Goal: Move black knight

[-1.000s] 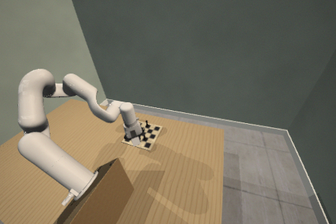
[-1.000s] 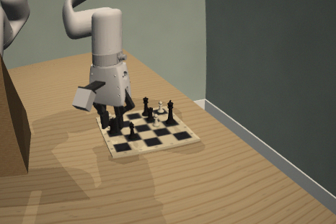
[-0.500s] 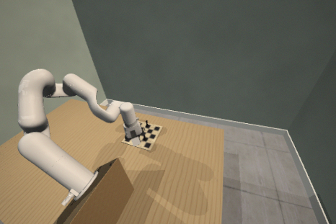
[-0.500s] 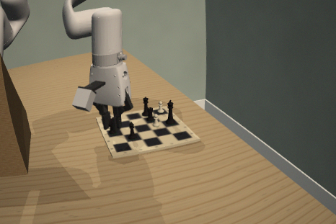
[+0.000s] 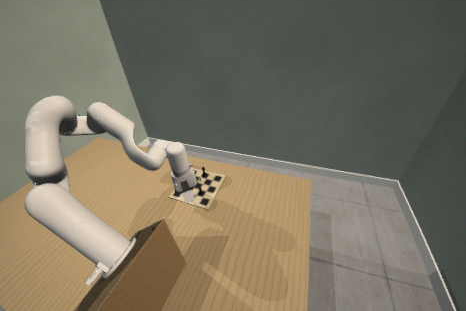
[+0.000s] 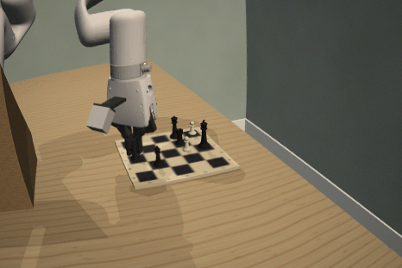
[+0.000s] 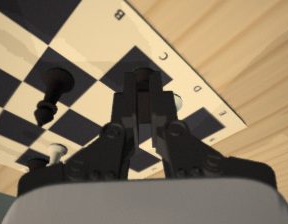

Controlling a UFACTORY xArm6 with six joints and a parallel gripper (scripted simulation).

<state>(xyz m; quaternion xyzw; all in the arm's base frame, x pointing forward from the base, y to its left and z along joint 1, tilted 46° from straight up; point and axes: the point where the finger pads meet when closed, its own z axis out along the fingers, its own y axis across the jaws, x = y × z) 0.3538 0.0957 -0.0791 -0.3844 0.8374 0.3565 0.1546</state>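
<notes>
The white piece lies 3 cm to the left of my hand and 1 cm below it. Also, from my hand: black pawn (4 cm ahead, 4 cm to the right, 1 cm below); chessboard (8 cm ahead, 3 cm below).
</notes>
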